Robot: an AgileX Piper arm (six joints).
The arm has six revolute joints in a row. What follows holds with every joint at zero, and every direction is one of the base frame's. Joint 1 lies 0.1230 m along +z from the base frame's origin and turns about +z. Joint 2 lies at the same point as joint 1 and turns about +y. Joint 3 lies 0.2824 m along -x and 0.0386 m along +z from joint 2 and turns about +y. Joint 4 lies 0.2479 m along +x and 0.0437 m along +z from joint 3 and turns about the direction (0.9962, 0, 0.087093). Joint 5 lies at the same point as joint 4 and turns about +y. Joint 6 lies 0.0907 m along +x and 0.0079 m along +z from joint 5 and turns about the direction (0.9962, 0, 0.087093). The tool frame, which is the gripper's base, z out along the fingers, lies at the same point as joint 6; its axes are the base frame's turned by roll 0.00, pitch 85.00 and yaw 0.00 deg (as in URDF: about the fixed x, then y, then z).
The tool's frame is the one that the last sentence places.
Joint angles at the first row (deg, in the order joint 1, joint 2, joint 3, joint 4, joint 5, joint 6):
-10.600, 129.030, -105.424, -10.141, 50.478, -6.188
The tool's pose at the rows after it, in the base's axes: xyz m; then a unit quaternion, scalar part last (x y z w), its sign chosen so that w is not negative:
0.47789 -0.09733 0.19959 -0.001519 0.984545 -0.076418 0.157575
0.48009 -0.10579 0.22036 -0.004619 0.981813 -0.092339 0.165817
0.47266 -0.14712 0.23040 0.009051 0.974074 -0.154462 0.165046
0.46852 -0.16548 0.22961 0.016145 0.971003 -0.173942 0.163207
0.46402 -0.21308 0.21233 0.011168 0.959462 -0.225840 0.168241
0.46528 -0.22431 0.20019 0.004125 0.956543 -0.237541 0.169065
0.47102 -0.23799 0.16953 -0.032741 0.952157 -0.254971 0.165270
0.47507 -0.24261 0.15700 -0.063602 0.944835 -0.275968 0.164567
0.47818 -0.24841 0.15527 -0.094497 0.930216 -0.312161 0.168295
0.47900 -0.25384 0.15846 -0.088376 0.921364 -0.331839 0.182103
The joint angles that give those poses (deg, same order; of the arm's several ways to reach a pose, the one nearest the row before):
-10.542, 129.031, -111.500, -6.131, 58.100, -8.365
-11.230, 129.029, -116.023, -7.391, 61.249, -9.396
-15.069, 129.030, -117.687, -13.923, 61.078, -9.684
-16.960, 129.259, -117.684, -15.871, 60.217, -9.970
-21.715, 131.896, -117.687, -20.856, 54.145, -12.089
-22.746, 133.499, -117.686, -22.174, 51.681, -12.662
-23.835, 137.339, -117.688, -24.350, 46.755, -15.471
-23.950, 139.056, -117.684, -27.273, 43.773, -16.788
-24.064, 139.745, -117.686, -32.429, 40.680, -16.845
-24.408, 139.746, -117.689, -35.751, 38.619, -13.867

